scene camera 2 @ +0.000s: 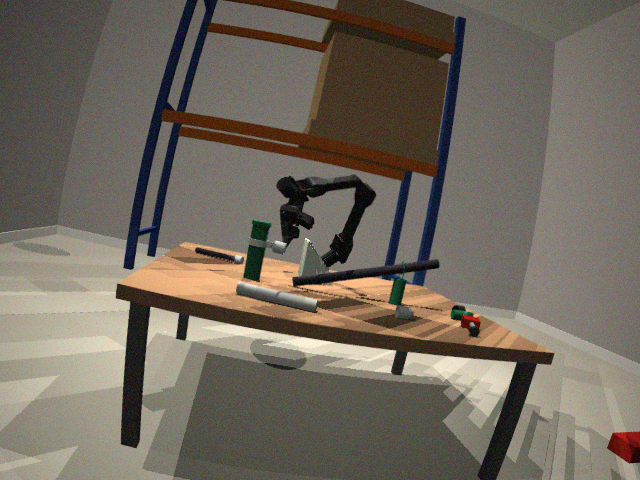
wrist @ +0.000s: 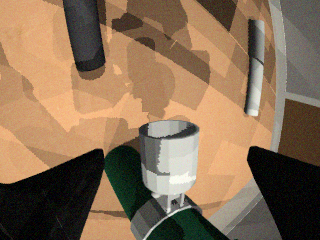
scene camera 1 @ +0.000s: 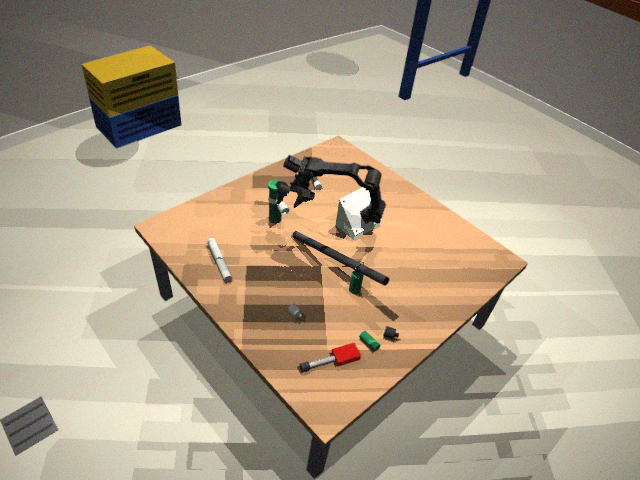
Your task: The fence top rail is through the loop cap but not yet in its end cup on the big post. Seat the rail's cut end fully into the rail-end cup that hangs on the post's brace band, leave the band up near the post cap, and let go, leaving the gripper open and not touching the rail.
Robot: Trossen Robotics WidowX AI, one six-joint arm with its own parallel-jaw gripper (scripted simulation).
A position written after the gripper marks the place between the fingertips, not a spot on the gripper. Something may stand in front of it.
Note:
The gripper (scene camera 2: pixel 284 242) is open, holding nothing. Further things: a dark top rail (scene camera 2: pixel 434 263), a grey tube (scene camera 2: pixel 288 299) and a big green post (scene camera 2: pixel 255 256).
The dark top rail is seen too in scene camera 1 (scene camera 1: pixel 374 275). The grey tube is seen too in the wrist view (wrist: pixel 257 26). The gripper is seen too in the wrist view (wrist: pixel 179 156).

